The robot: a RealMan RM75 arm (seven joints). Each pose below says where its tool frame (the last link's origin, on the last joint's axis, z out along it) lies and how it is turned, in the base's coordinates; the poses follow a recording.
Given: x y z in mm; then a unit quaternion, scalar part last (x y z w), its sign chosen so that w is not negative.
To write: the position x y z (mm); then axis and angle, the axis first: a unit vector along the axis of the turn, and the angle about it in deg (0 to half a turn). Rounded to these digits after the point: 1 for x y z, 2 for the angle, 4 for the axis.
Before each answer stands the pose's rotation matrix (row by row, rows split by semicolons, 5 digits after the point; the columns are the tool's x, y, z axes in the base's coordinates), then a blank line. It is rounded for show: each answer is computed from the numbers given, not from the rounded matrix.
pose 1, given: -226.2 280.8 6.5 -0.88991 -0.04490 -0.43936 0.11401
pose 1, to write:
0.60989 0.18010 0.77175; -0.02027 -0.96997 0.24237; 0.79223 -0.16346 -0.58793

-226.2 280.8 6.5 -0.8958 -0.0452 -0.4422 166.91
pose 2, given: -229.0 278.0 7.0 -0.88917 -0.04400 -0.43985 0.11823
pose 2, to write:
0.60919 0.18225 0.77179; -0.02576 -0.96817 0.24896; 0.79260 -0.17155 -0.58511

-229.0 278.0 7.0 -0.8954 -0.0443 -0.4430 166.42
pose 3, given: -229.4 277.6 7.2 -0.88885 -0.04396 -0.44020 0.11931
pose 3, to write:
0.60858 0.18319 0.77206; -0.02689 -0.96767 0.25080; 0.79304 -0.17340 -0.58398

-229.4 277.6 7.2 -0.8952 -0.0443 -0.4434 166.30
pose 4, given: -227.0 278.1 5.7 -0.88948 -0.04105 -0.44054 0.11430
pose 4, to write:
0.60848 0.17373 0.77432; -0.02768 -0.97050 0.23950; 0.79309 -0.16717 -0.58572

-227.0 278.1 5.7 -0.8953 -0.0413 -0.4434 166.87
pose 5, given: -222.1 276.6 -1.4 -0.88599 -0.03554 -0.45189 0.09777
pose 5, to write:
0.58907 0.15134 0.79379; -0.02539 -0.97836 0.20537; 0.80769 -0.14113 -0.57248

-222.1 276.6 -1.4 -0.8903 -0.0357 -0.4541 168.78
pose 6, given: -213.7 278.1 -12.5 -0.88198 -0.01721 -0.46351 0.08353
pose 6, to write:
0.56973 0.10779 0.81473; -0.04708 -0.98545 0.16330; 0.82049 -0.13139 -0.55636

-213.7 278.1 -12.5 -0.8851 -0.0173 -0.4651 170.42
